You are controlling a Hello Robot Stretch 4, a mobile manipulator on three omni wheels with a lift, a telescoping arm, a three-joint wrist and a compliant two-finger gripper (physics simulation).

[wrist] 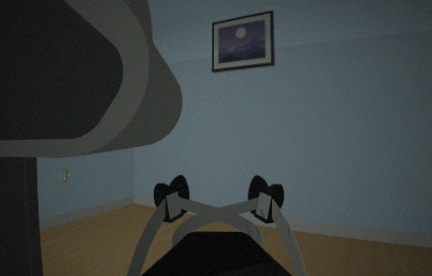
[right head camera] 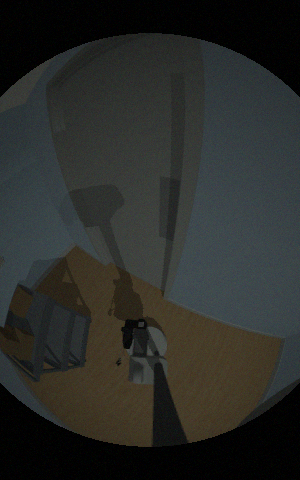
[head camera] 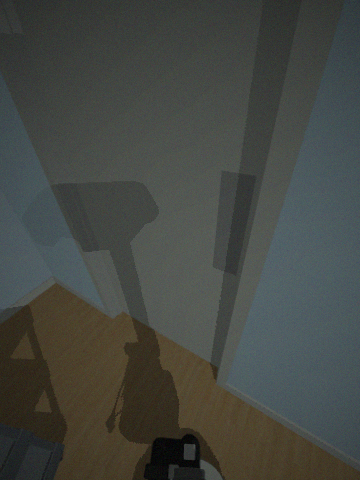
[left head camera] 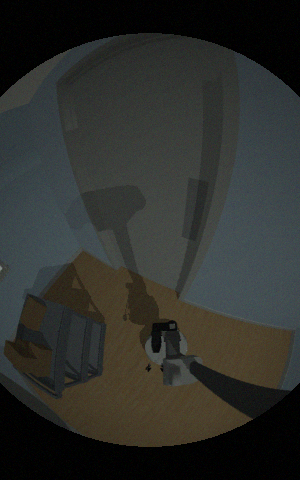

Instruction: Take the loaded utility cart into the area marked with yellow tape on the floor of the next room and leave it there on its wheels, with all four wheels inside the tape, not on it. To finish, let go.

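Places are measured from the robot's base along level axes (x right, y back, z down), in centimetres.
Where they show: gripper, between the fingertips: (wrist: 218,191) (right head camera: 124,367) (left head camera: 155,371).
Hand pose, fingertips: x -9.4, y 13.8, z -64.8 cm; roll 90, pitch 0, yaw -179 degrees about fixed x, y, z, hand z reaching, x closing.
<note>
After its pixels a point has its place.
The grey utility cart (head camera: 25,452) @[x -63.2, y -16.0, z -43.2 cm] (left head camera: 61,350) @[x -63.4, y 8.4, z -79.7 cm] (right head camera: 41,335) @[x -63.4, y 7.5, z -80.0 cm] stands at the lower left of the head views, with open shelves on its side. Brown boxes (left head camera: 31,356) @[x -77.4, y 19.6, z -91.1 cm] (right head camera: 16,341) @[x -76.0, y 20.0, z -90.8 cm] show at its left end. My gripper (wrist: 218,191) @[x -9.4, y 13.8, z -64.8 cm] (left head camera: 155,368) @[x -9.4, y 13.8, z -64.8 cm] is partly open, with bare wall and floor visible between its fingertips in the wrist view. It is low over the floor, to the right of the cart and apart from it. In the right head view one fingertip shows and the other is hidden. The yellow tape does not show in these views.
A tall beige door-like surface (head camera: 165,125) @[x -7.5, y -79.4, z -142.6 cm] (left head camera: 150,125) @[x -7.3, y -79.3, z -157.2 cm] (right head camera: 125,125) @[x -6.1, y -78.6, z -157.2 cm] stands ahead between blue walls (head camera: 310,300) @[x 35.9, y -46.9, z -100.5 cm] (left head camera: 265,200) @[x 38.0, y -45.8, z -134.5 cm] (right head camera: 245,200) @[x 39.6, y -45.0, z -134.7 cm], with my shadow on it. The floor (head camera: 280,445) @[x 49.3, y -27.4, z 2.8 cm] (left head camera: 240,360) @[x 88.2, y 39.8, z 2.7 cm] (right head camera: 225,365) @[x 90.5, y 40.5, z 2.8 cm] is wooden. A framed picture (wrist: 243,42) @[x -33.3, y 200.1, z -147.2 cm] hangs on a blue wall.
</note>
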